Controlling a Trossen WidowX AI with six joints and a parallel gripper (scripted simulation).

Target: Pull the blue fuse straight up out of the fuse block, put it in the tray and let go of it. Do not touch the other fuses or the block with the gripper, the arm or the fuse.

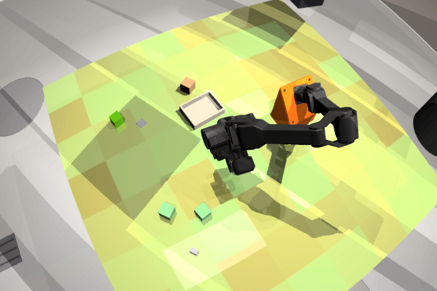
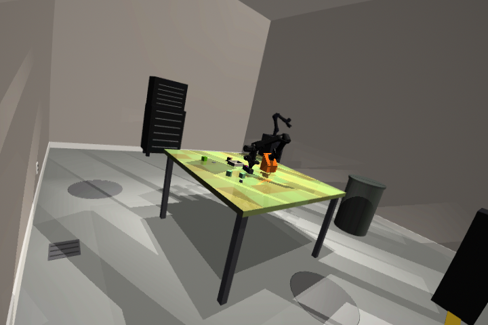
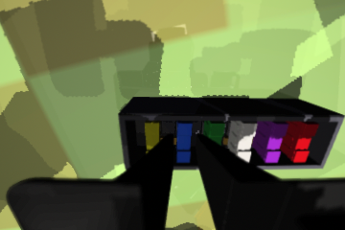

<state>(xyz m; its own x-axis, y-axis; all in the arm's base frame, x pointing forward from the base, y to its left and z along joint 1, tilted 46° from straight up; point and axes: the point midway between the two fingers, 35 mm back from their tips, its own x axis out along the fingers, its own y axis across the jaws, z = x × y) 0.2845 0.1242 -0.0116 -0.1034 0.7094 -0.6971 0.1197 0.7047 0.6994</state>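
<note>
Now: the blue fuse 10 mm below my gripper tip. Also, from my gripper tip: red fuse 10 mm behind, 80 mm to the right, 10 mm below; then yellow fuse 20 mm to the left, 10 mm below; then green fuse 20 mm to the right, 10 mm below.
</note>
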